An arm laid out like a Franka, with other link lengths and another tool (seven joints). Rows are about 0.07 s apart.
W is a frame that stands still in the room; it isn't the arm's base.
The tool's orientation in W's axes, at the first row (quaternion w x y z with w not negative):
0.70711 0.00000 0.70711 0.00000
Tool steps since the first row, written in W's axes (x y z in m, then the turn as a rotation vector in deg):
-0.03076 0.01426 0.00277 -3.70 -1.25 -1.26
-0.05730 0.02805 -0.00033 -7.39 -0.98 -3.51
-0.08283 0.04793 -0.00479 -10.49 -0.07 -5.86
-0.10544 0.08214 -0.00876 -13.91 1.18 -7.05
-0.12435 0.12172 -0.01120 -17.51 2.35 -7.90
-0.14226 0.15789 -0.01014 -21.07 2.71 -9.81
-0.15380 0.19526 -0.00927 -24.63 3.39 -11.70
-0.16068 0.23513 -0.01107 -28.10 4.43 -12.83
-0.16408 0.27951 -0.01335 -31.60 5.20 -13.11
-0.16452 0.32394 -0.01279 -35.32 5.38 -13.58
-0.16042 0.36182 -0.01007 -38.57 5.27 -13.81
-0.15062 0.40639 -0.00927 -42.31 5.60 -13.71
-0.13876 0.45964 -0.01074 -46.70 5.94 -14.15
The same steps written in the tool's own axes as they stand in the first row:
-0.00277 0.01426 -0.03076 1.26 -1.25 -3.70
0.00033 0.02805 -0.05730 3.51 -0.98 -7.39
0.00479 0.04793 -0.08283 5.86 -0.07 -10.49
0.00876 0.08214 -0.10544 7.05 1.18 -13.91
0.01120 0.12172 -0.12435 7.90 2.35 -17.51
0.01014 0.15789 -0.14226 9.81 2.71 -21.07
0.00927 0.19526 -0.15380 11.70 3.39 -24.63
0.01107 0.23513 -0.16068 12.83 4.43 -28.10
0.01335 0.27951 -0.16408 13.11 5.20 -31.60
0.01279 0.32394 -0.16452 13.58 5.38 -35.32
0.01007 0.36182 -0.16042 13.81 5.27 -38.57
0.00927 0.40639 -0.15062 13.71 5.60 -42.31
0.01074 0.45964 -0.13876 14.15 5.94 -46.70

